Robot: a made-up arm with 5 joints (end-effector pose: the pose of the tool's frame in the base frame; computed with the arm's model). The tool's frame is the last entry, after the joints. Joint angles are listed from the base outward.
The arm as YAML. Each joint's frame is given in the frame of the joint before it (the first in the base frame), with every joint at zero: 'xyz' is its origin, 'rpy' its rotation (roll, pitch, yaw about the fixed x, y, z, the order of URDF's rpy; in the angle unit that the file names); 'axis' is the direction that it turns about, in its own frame. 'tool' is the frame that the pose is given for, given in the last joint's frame.
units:
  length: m
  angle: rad
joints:
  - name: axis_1
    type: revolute
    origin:
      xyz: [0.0, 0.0, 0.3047]
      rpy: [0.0, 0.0, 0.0]
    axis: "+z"
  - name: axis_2
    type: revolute
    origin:
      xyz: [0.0, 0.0, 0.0]
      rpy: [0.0, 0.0, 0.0]
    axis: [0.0, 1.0, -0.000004]
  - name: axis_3
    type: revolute
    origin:
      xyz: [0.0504, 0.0, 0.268]
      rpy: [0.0, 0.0, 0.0]
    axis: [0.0, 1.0, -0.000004]
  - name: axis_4
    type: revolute
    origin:
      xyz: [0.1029, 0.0, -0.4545]
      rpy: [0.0, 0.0, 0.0]
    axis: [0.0, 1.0, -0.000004]
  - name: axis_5
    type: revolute
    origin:
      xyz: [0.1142, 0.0, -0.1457]
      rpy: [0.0, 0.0, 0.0]
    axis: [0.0, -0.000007, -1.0]
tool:
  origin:
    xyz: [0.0, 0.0, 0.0]
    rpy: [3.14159, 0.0, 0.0]
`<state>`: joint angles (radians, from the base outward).
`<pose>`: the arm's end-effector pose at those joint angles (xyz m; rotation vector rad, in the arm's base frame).
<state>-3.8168 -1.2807 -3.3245 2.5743 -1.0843</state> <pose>0.4882 -0.3909 0.5430 0.2544 -1.2264 -1.5554</pose>
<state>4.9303 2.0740 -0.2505 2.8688 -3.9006</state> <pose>-0.0242 0.1093 0.2624 0.5301 1.7324 -1.6088</pose>
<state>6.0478 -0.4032 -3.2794 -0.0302 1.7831</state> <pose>-0.5406 0.1297 0.9684 0.3381 -0.5374 -1.5463</pose>
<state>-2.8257 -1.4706 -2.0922 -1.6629 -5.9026</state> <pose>0.5819 0.1902 0.5833 0.0683 2.1109 0.4211</pose>
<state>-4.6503 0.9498 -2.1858 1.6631 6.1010</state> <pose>-0.0468 0.7525 0.1876 1.7378 2.2241 -0.4580</pose>
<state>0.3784 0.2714 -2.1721 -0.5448 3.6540</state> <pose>0.4859 0.1932 0.9790 0.0481 0.7172 0.8536</pose>
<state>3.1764 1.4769 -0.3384 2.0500 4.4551</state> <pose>0.2052 0.0071 0.1467 0.0432 -0.0321 -1.7929</pose>
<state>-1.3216 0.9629 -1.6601 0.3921 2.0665</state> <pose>0.1904 -0.7483 0.0294 0.3689 2.9776 -0.4297</pose>
